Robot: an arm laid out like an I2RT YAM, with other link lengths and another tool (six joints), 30 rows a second.
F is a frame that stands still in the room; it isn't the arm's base.
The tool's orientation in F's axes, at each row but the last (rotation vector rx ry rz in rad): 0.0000 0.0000 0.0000; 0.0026 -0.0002 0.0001; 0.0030 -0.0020 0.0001; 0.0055 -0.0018 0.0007; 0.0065 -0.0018 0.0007; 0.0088 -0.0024 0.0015; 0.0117 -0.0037 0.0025; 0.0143 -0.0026 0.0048; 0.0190 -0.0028 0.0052; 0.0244 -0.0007 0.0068; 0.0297 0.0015 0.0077; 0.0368 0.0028 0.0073; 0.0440 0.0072 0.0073
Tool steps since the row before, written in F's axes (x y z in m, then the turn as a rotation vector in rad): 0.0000 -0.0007 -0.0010 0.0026 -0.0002 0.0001; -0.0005 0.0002 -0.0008 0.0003 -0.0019 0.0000; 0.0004 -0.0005 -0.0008 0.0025 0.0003 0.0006; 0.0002 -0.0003 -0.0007 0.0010 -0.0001 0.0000; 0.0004 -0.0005 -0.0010 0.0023 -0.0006 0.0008; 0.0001 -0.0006 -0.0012 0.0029 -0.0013 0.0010; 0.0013 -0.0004 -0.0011 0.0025 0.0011 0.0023; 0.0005 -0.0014 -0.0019 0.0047 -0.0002 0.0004; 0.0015 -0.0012 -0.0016 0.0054 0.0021 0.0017; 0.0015 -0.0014 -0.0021 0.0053 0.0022 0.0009; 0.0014 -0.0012 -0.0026 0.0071 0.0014 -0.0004; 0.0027 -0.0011 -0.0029 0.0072 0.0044 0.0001; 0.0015 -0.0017 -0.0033 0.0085 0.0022 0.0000
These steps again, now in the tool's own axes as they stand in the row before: 0.0000 -0.0007 -0.0010 0.0026 -0.0002 0.0001; -0.0005 0.0002 -0.0008 0.0003 -0.0019 0.0000; 0.0004 -0.0005 -0.0008 0.0025 0.0003 0.0006; 0.0002 -0.0003 -0.0007 0.0010 -0.0001 0.0000; 0.0004 -0.0005 -0.0010 0.0023 -0.0006 0.0008; 0.0001 -0.0006 -0.0012 0.0029 -0.0013 0.0010; 0.0013 -0.0004 -0.0011 0.0025 0.0011 0.0023; 0.0005 -0.0014 -0.0019 0.0047 -0.0002 0.0004; 0.0015 -0.0012 -0.0016 0.0054 0.0021 0.0016; 0.0015 -0.0015 -0.0021 0.0053 0.0022 0.0008; 0.0014 -0.0013 -0.0026 0.0071 0.0013 -0.0004; 0.0027 -0.0012 -0.0028 0.0072 0.0043 0.0000; 0.0015 -0.0019 -0.0032 0.0085 0.0021 0.0000
